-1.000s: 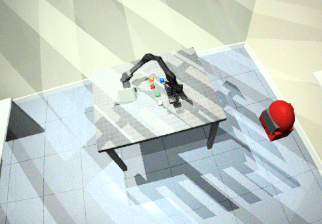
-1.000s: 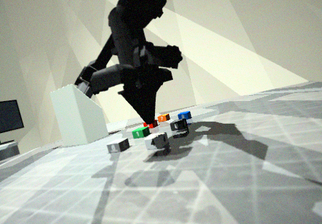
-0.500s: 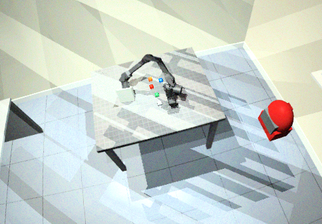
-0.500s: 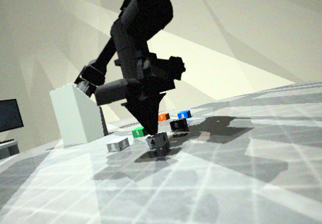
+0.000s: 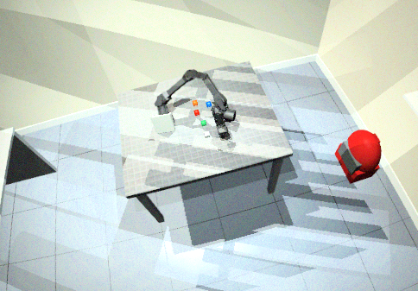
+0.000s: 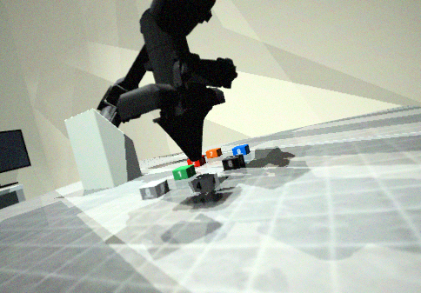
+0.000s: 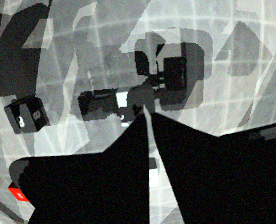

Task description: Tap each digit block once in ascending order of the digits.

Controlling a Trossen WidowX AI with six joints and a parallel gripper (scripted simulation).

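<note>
Now: gripper tip 10 mm to the right of the white block marked 4 and 30 mm above it. Round my gripper tip: grey block 90 mm behind, 10 mm to the left, 30 mm below; green block 100 mm behind, 100 mm to the left, 30 mm below; black block 130 mm to the left, 30 mm below.
</note>
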